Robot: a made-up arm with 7 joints. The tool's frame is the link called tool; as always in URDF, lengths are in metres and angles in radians.
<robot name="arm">
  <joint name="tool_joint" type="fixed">
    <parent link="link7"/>
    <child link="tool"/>
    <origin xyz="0 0 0"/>
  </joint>
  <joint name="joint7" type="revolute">
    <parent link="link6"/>
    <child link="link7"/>
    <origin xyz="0.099 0.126 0" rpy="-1.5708 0 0"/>
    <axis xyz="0 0 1"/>
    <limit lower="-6.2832" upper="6.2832" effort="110" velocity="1.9"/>
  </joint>
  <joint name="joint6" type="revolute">
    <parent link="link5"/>
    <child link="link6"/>
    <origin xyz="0 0 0" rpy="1.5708 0 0"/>
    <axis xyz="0 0 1"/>
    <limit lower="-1.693" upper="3.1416" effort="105" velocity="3.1"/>
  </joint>
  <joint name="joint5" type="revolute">
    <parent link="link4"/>
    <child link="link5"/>
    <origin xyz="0.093 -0.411 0" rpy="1.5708 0 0"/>
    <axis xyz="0 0 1"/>
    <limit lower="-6.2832" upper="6.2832" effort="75" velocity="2.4"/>
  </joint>
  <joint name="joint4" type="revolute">
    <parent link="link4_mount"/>
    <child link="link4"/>
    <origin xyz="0.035 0 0" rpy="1.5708 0 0"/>
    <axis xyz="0 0 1"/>
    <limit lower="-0.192" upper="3.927" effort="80" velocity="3.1"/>
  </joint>
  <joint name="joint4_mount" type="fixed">
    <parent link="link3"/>
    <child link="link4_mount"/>
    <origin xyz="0.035 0 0"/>
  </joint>
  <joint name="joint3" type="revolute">
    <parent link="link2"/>
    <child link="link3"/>
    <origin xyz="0 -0.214 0" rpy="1.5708 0 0"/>
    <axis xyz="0 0 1"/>
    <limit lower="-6.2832" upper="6.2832" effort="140" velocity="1.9"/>
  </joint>
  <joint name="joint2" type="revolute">
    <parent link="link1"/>
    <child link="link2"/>
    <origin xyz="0 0 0" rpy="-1.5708 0 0"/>
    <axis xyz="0 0 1"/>
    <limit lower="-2.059" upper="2.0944" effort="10" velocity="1.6"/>
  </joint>
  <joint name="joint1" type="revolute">
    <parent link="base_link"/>
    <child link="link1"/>
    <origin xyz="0 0 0.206"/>
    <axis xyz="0 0 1"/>
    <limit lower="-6.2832" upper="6.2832" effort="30" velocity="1.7"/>
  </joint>
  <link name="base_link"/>
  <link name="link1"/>
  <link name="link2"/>
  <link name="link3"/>
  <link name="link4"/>
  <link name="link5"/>
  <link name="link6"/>
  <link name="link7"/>
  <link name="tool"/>
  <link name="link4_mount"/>
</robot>
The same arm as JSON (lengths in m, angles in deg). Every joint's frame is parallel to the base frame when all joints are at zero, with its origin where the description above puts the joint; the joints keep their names.
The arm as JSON. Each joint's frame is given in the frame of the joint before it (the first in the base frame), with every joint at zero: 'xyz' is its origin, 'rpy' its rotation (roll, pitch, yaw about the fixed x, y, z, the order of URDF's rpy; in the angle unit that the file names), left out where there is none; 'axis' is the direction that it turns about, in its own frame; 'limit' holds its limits. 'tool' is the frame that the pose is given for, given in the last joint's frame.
{
  "units": {
    "length": "m",
    "angle": "deg"
  },
  "joints": [
    {
      "name": "joint1",
      "type": "revolute",
      "origin": {
        "xyz": [
          0.0,
          0.0,
          0.206
        ]
      },
      "axis": [
        0.0,
        0.0,
        1.0
      ],
      "limit": {
        "lower": -360.0,
        "upper": 360.0
      }
    },
    {
      "name": "joint2",
      "type": "revolute",
      "origin": {
        "xyz": [
          0.0,
          0.0,
          0.0
        ]
      },
      "axis": [
        0.0,
        1.0,
        0.0
      ],
      "limit": {
        "lower": -117.97,
        "upper": 120.0
      }
    },
    {
      "name": "joint3",
      "type": "revolute",
      "origin": {
        "xyz": [
          0.0,
          0.0,
          0.214
        ]
      },
      "axis": [
        0.0,
        0.0,
        1.0
      ],
      "limit": {
        "lower": -360.0,
        "upper": 360.0
      }
    },
    {
      "name": "joint4",
      "type": "revolute",
      "origin": {
        "xyz": [
          0.07,
          0.0,
          0.0
        ]
      },
      "axis": [
        0.0,
        -1.0,
        0.0
      ],
      "limit": {
        "lower": -11.0,
        "upper": 225.0
      }
    },
    {
      "name": "joint5",
      "type": "revolute",
      "origin": {
        "xyz": [
          0.093,
          0.0,
          -0.411
        ]
      },
      "axis": [
        0.0,
        0.0,
        -1.0
      ],
      "limit": {
        "lower": -360.0,
        "upper": 360.0
      }
    },
    {
      "name": "joint6",
      "type": "revolute",
      "origin": {
        "xyz": [
          0.0,
          0.0,
          0.0
        ]
      },
      "axis": [
        0.0,
        1.0,
        0.0
      ],
      "limit": {
        "lower": -97.0,
        "upper": 180.0
      }
    },
    {
      "name": "joint7",
      "type": "revolute",
      "origin": {
        "xyz": [
          0.099,
          0.0,
          -0.126
        ]
      },
      "axis": [
        0.0,
        0.0,
        -1.0
      ],
      "limit": {
        "lower": -360.0,
        "upper": 360.0
      }
    }
  ],
  "tool": {
    "origin": {
      "xyz": [
        0.0,
        0.0,
        0.0
      ],
      "rpy": [
        -180.0,
        0.0,
        0.0
      ]
    }
  }
}

